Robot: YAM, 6 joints.
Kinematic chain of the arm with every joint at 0, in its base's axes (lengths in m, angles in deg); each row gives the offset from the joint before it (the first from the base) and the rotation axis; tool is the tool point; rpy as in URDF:
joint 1: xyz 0 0 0.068 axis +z
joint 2: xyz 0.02 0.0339 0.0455 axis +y
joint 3: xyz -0.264 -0.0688 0 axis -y
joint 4: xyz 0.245 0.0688 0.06 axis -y
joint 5: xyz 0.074 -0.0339 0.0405 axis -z
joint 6: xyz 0.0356 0 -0.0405 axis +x
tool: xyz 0 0 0 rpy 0 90 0
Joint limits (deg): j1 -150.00..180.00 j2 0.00..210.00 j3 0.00..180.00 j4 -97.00..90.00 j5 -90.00..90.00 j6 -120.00..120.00
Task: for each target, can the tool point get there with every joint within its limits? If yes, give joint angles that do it. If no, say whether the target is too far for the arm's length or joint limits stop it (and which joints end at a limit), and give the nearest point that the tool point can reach.
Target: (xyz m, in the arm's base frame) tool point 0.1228 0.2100 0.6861
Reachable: yes | joints 60.26 98.76 146.13 8.63 4.00 -84.80
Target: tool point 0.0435 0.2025 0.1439
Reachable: yes | joints 77.97 75.22 32.98 -30.37 0.57 17.51
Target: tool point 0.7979 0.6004 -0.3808
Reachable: no: too far | nearest point 0.4623 0.3479 -0.1687 | short by 0.470 m
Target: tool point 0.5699 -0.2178 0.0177
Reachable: yes | joints -23.79 176.60 144.83 10.51 -59.20 46.69
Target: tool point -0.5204 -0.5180 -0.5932
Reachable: no: too far | nearest point -0.3417 -0.3402 -0.2949 | short by 0.391 m
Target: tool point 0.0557 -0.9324 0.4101
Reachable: no: too far | nearest point 0.0367 -0.6142 0.3067 | short by 0.335 m
